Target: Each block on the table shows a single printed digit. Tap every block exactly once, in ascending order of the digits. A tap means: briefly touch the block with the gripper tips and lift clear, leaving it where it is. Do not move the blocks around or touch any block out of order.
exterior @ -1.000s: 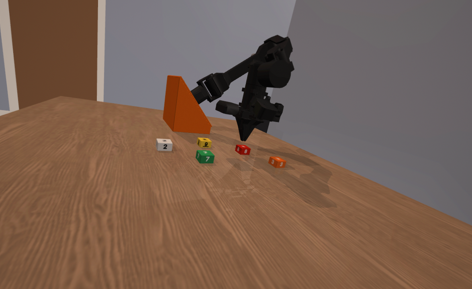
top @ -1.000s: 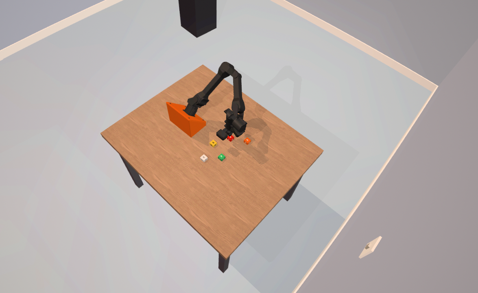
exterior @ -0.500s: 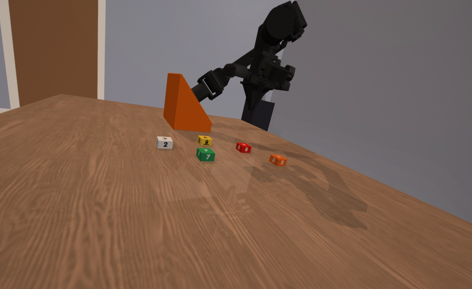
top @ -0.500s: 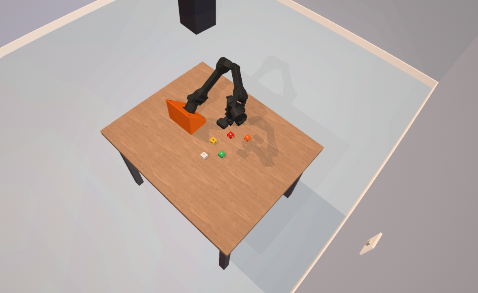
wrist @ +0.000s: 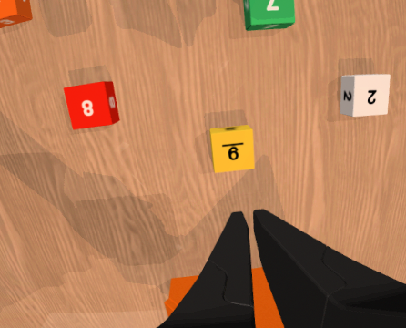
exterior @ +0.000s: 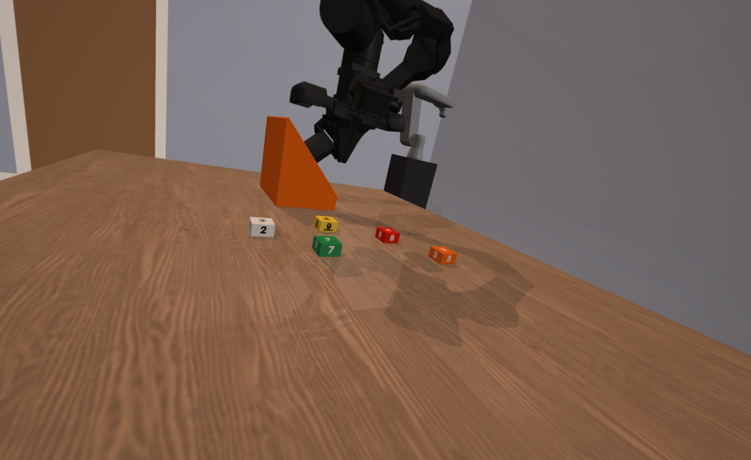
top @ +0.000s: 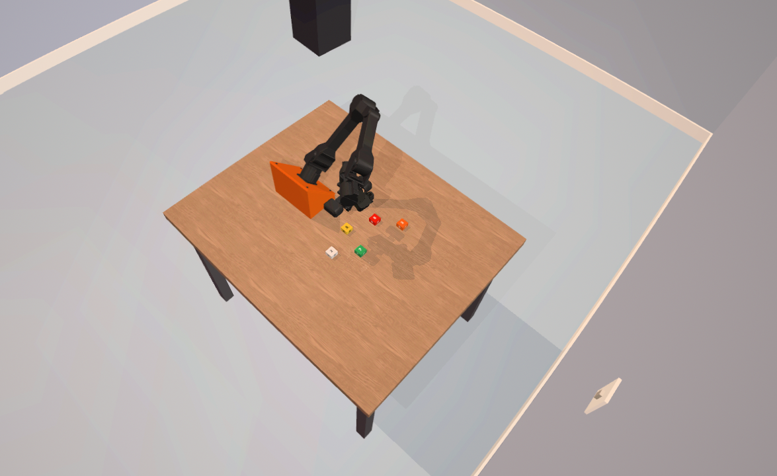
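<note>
The yellow block lies 110 mm below my gripper tip and 10 mm to the right of it. The rest, counted from my gripper tip: green block marked 7: 110 mm below, 110 mm ahead, 40 mm to the right; white block marked 2: 120 mm to the right, 110 mm below, 40 mm ahead; red block marked 8: 110 mm below, 100 mm to the left, 40 mm ahead.
</note>
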